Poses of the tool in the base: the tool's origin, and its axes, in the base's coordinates. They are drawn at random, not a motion.
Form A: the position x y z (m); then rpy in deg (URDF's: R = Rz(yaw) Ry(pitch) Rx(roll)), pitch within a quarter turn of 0, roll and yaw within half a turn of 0.
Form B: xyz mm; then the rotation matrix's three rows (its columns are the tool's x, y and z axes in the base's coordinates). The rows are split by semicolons. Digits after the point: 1 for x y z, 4 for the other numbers.
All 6 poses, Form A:
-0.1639, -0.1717, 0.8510, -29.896, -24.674, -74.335
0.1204, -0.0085, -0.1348, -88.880, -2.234, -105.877
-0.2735, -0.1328, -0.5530, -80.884, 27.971, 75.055
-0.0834, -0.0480, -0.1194, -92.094, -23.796, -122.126
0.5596, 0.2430, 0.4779, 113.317, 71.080, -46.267
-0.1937, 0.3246, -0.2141, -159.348, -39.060, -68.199
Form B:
-163.9, -171.7, 851.0; 0.2454, 0.8909, 0.3822; -0.8749, 0.0337, 0.4830; 0.4175, -0.4529, 0.7878
120.4, -8.5, -134.8; -0.2734, 0.0081, 0.9619; -0.9611, -0.0428, -0.2728; 0.0390, -0.9990, 0.0195
-273.5, -132.8, -553.0; 0.2278, -0.2725, -0.9348; 0.8533, -0.4066, 0.3264; -0.4690, -0.8720, 0.1399
-83.4, -48.0, -119.4; -0.4866, -0.2454, 0.8385; -0.7749, -0.3220, -0.5439; 0.4035, -0.9144, -0.0334
559.6, 243.0, 477.9; 0.2242, 0.3145, -0.9224; -0.2343, -0.9013, -0.3643; -0.9460, 0.2978, -0.1283
-193.7, 324.6, -214.1; 0.2884, -0.7863, 0.5464; -0.7210, -0.5539, -0.4165; 0.6301, -0.2739, -0.7266

